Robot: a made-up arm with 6 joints.
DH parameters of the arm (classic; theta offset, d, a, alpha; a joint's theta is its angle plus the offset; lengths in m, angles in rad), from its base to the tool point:
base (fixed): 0 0.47 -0.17 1.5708
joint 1: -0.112 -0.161 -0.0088 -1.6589
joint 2: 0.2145 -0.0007 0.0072 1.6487
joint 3: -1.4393 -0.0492 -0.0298 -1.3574
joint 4: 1.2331 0 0.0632 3.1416
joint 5: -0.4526 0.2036 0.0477 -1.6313
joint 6: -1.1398 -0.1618 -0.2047 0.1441
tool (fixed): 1.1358 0.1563 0 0
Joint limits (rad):
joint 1: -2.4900..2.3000
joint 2: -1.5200..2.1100
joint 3: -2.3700..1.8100
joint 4: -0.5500..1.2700
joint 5: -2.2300..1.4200
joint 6: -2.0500..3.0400
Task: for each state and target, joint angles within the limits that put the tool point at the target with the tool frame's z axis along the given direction. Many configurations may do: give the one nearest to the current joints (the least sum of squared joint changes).
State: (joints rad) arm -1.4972 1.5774 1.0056 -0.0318 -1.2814 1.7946
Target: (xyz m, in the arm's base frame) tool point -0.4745 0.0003 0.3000 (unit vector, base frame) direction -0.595 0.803 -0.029
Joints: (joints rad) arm -0.6315 1.5537 1.0398 -0.5500 -0.5450 1.9795
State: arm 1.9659 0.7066 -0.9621 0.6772 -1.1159 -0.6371
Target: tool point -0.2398 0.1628 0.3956 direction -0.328 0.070 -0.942
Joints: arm 1.1036 1.0835 -1.2356 0.4815 -0.8049 0.0438
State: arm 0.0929 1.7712 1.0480 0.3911 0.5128 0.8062
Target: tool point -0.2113 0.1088 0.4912 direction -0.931 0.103 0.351
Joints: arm -0.4800 1.8073 0.6787 1.0692 0.1055 0.0741
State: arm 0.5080 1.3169 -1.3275 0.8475 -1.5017 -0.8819
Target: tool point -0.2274 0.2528 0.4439 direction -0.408 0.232 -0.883
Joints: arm 0.9727 2.1100 -1.7408 0.5307 -2.0500 -1.0475
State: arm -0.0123 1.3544 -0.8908 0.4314 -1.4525 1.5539
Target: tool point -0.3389 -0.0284 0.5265 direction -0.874 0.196 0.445
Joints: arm -0.1916 1.3972 -0.6940 0.3362 -1.3676 0.8610
